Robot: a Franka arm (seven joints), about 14 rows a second.
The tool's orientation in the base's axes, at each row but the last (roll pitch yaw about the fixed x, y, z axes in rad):
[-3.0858 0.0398 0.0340]
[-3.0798 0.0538 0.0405]
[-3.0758 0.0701 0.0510]
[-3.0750 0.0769 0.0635]
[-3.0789 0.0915 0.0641]
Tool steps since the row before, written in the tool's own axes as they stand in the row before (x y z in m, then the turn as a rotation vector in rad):
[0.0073 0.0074 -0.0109 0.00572 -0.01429 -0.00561]
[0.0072 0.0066 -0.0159 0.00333 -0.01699 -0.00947]
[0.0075 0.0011 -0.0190 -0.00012 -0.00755 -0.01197]
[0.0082 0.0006 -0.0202 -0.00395 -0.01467 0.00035]
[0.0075 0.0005 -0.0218 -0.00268 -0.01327 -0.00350]
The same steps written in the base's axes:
[0.0080 -0.0077 0.0102 0.00549 0.01415 0.00617]
[0.0083 -0.0072 0.0151 0.00322 0.01652 0.01031]
[0.0089 -0.0019 0.0183 0.00041 0.00678 0.01242]
[0.0098 -0.0013 0.0194 -0.00481 0.01438 0.00093]
[0.0096 -0.0013 0.0209 -0.00310 0.01285 0.00455]

